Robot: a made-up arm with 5 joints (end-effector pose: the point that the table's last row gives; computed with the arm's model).
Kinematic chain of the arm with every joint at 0, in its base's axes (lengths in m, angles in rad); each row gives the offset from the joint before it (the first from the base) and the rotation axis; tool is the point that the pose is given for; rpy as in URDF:
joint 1: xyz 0 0 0.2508 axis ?
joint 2: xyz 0 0 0 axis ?
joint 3: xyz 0.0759 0 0.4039 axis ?
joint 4: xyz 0.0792 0 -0.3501 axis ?
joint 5: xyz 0.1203 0 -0.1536 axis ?
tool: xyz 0 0 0 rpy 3.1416 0 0
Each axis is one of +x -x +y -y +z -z.
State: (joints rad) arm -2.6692 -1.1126 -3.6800 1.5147 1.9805
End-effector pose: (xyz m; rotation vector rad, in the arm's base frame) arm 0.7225 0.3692 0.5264 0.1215 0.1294 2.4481
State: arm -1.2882 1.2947 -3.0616 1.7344 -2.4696
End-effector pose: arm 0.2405 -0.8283 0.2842 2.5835 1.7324 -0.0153
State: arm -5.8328 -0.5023 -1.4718 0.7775 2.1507
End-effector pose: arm 0.3150 0.1523 0.9074 -1.2945 1.4741 -0.3570
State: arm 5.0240 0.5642 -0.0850 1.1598 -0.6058
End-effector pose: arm 0.0084 -0.0262 0.0948 -1.5068 0.5106 1.0149
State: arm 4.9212 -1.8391 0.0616 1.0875 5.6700
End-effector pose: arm 0.0223 -0.1050 0.3244 2.3458 -0.9217 0.4988
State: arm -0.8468 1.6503 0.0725 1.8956 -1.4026
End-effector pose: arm 0.0014 -0.0016 0.3095 0.4738 0.1352 0.8748
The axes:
joint 1: +z
joint 2: +y
joint 3: +y
joint 4: +y
joint 5: -z

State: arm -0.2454 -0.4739 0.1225 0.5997 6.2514
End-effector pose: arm 0.1522 -0.0381 0.1649 -3.0663 0.3288 0.3812
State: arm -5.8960 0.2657 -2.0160 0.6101 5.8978
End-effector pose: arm 0.6476 0.2641 0.8062 -2.4491 -0.9961 -1.6950
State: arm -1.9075 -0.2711 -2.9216 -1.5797 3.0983
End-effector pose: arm 0.0919 0.2625 0.8766 -1.4894 -1.1059 -1.4463
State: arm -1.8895 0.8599 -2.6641 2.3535 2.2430
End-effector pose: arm -0.2194 -0.6650 0.4211 -1.3956 -2.5824 -0.8142
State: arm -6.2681 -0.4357 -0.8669 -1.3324 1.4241
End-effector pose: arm 0.2262 0.0034 0.8253 -0.4358 0.3705 -1.6620
